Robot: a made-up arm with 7 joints.
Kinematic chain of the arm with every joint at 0, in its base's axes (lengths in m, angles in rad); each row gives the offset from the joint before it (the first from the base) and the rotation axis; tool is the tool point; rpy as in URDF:
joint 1: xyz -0.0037 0.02 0.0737 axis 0 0.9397 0.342
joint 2: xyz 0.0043 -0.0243 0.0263 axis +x
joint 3: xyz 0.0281 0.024 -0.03 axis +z
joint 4: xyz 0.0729 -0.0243 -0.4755 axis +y
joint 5: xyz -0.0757 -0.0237 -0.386 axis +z
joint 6: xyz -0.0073 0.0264 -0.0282 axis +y
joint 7: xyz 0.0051 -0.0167 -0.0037 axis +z
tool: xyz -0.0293 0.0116 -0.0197 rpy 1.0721 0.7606 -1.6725
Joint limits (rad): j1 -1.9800..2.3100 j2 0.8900..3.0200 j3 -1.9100..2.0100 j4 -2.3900..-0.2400 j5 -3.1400..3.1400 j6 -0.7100..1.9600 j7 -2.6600..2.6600
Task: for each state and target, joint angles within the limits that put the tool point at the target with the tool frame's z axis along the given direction. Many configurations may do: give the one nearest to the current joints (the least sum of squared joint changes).
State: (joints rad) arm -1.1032 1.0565 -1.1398 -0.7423 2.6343 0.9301 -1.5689
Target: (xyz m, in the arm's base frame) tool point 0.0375 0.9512 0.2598 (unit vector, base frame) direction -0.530 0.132 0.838
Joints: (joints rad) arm -0.6299 1.8648 -1.6539 -0.3825 2.0598 0.9797 -2.0608
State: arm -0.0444 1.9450 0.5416 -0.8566 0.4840 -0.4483 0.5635
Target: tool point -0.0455 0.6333 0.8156 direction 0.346 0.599 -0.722
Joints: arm -0.7251 2.2291 0.4156 -0.6881 0.2809 0.0842 0.3723
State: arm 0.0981 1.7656 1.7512 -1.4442 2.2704 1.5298 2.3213
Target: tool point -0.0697 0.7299 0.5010 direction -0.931 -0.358 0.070
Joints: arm -0.0796 1.4769 1.8976 -1.2153 2.1138 1.2237 1.7168
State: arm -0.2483 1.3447 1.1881 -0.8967 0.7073 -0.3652 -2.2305
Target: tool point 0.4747 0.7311 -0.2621 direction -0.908 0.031 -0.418
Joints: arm -0.5409 0.8900 0.7454 -0.2883 0.8622 -0.2369 -1.9747
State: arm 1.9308 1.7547 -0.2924 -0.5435 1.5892 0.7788 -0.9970
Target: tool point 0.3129 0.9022 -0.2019 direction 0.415 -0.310 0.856
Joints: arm 2.2744 2.6120 0.0134 -0.5262 1.5184 0.6761 -1.1600
